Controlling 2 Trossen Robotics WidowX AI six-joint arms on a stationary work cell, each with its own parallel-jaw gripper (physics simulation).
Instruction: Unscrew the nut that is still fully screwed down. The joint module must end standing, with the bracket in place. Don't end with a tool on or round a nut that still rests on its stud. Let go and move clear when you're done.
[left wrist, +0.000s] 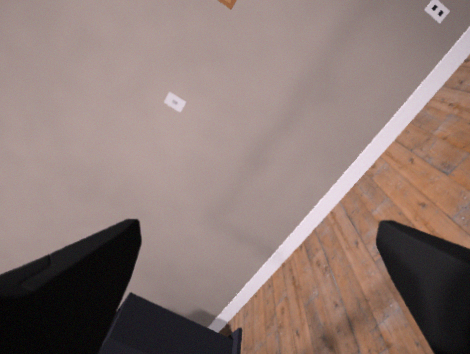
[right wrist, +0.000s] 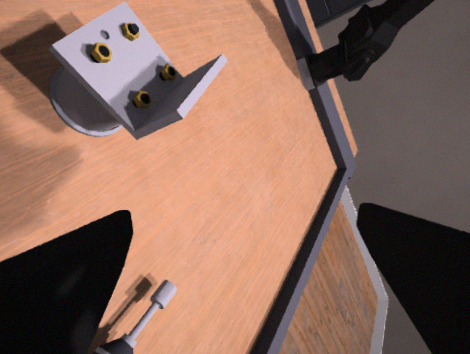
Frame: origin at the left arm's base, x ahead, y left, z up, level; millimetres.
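Seen in the pictures: left gripper, fingertip midpoint: (left wrist: 259, 231); right gripper, fingertip midpoint: (right wrist: 246, 217); left arm's base, link origin: (right wrist: 314, 70).
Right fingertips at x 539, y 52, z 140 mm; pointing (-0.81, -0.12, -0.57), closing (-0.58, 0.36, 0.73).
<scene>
Pixels of each thing's top centre, then the offset from my right fingertips to it. "spot": a spot on its surface instead.
- joint module, top centre: (right wrist: 139, 62) 57 mm back, 92 mm right, 85 mm down
- nut driver, surface spot: (right wrist: 164, 295) spot: 21 mm back, 74 mm left, 133 mm down
In the right wrist view, the joint module (right wrist: 82, 107), a grey round body, stands on the wooden table at the upper left. The light grey angled bracket (right wrist: 112, 75) sits on top of it. Several brass nuts with dark stud ends show on the bracket, among them one nut (right wrist: 101, 52) and another nut (right wrist: 142, 99); I cannot tell which is fully down. A nut driver (right wrist: 164, 295) with a grey socket and dark handle is at the lower left, its handle partly hidden by a finger. My right gripper (right wrist: 246, 217) is open and empty, apart from module and driver. My left gripper (left wrist: 259, 231) is open and empty, facing the wall.
A dark raised rail (right wrist: 331, 125) runs along the table edge in the right wrist view. A black jointed mount (right wrist: 357, 55) is attached there at the upper right. In the left wrist view, a dark block (left wrist: 170, 325) shows at the bottom, before the wall and wooden floor.
</scene>
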